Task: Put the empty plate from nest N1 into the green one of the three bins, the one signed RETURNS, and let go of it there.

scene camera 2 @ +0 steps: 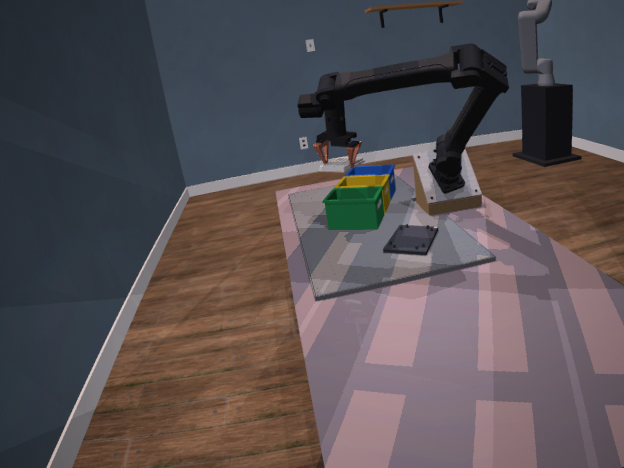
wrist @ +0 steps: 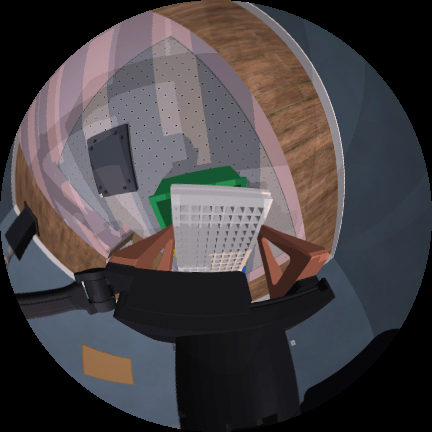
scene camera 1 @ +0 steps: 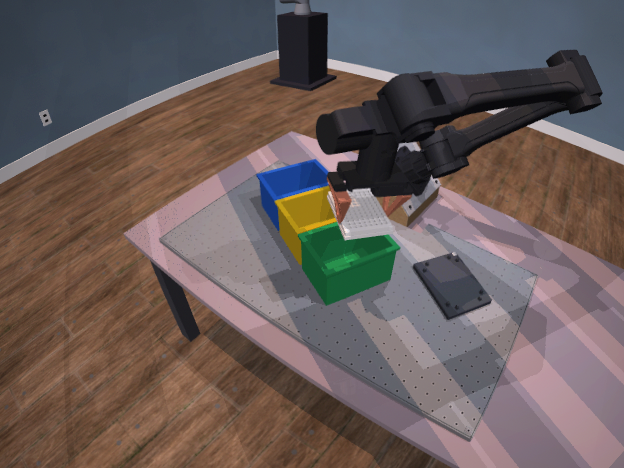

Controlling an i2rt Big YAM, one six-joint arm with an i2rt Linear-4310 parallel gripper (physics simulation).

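Places are measured from the arm's base along level axes (x ahead, y left, z up), in centimetres.
Pixels of known places: gripper, fingertip midpoint: (scene camera 2: 339,166) (wrist: 216,229) (scene camera 1: 362,218); arm's base, link origin: (scene camera 2: 446,175) (scene camera 1: 408,171).
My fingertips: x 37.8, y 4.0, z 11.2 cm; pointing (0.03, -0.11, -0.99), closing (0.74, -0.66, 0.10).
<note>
For each thing: its top centre in the pictures, then the offset to it from my fingertips. Level surfaces: height alone.
- white gridded plate, top centre: (wrist: 216,251) (scene camera 1: 359,206) (scene camera 2: 341,160) dx -1.4, dy -1.4, dz +1.1 cm
- green bin, top centre: (scene camera 1: 320,205) (wrist: 212,259) (scene camera 2: 362,180) dx -11.4, dy -15.5, dz -10.8 cm
- dark nest, top centre: (scene camera 1: 453,278) (wrist: 106,164) (scene camera 2: 411,234) dx -13.9, dy +17.9, dz -18.6 cm
- perforated board, surface height: dz -20.7 cm
The white gridded plate (scene camera 1: 366,217) (scene camera 2: 332,166) (wrist: 216,205) is held roughly level, above rim height at the bins. My gripper (scene camera 1: 362,215) (scene camera 2: 338,162) (wrist: 216,229) is shut on it, with an orange finger at each long side. The green bin (scene camera 1: 360,279) (scene camera 2: 352,214) (wrist: 210,175) stands at the near end of the row; in the wrist view the plate hides much of it, and in scene view 1 the plate's front edge overlaps its opening. Its sign is too small to read. The dark nest (scene camera 1: 451,284) (scene camera 2: 410,239) (wrist: 112,162) bears no plate.
The yellow bin (scene camera 1: 291,234) (scene camera 2: 363,179) and the blue bin (scene camera 1: 268,204) (scene camera 2: 378,169) stand in line behind the green one. The arm's slanted base block (scene camera 1: 423,204) (scene camera 2: 453,203) is beside the row. All stand on a perforated board (scene camera 1: 347,335) (scene camera 2: 332,274) (wrist: 220,105).
</note>
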